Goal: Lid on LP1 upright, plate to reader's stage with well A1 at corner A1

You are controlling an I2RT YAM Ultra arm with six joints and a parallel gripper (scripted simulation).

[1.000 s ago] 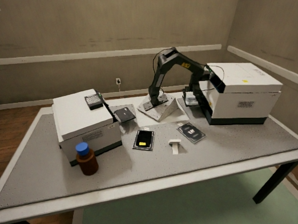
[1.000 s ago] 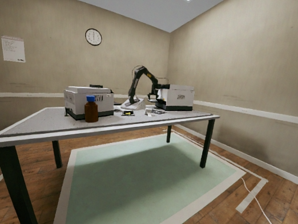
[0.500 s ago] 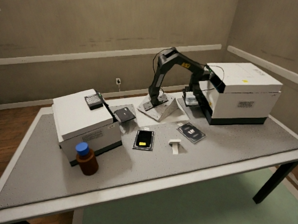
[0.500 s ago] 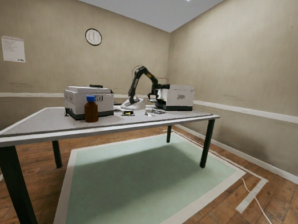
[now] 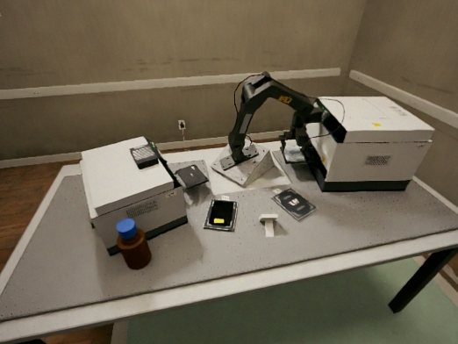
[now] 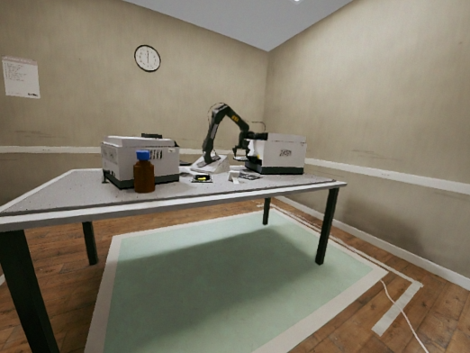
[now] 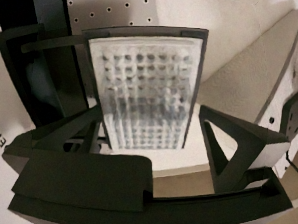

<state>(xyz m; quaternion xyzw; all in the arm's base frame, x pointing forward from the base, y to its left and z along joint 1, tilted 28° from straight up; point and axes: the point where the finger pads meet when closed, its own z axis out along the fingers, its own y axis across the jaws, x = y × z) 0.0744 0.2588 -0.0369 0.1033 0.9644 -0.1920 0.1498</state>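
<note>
Now: the clear well plate 10 mm below my hand. From my hand the other things lie so: lid 200 mm ahead, 430 mm to the right, 100 mm below; brown capped bottle 320 mm ahead, 760 mm to the right; LP1 pad 200 mm ahead, 430 mm to the right, 110 mm below.
</note>
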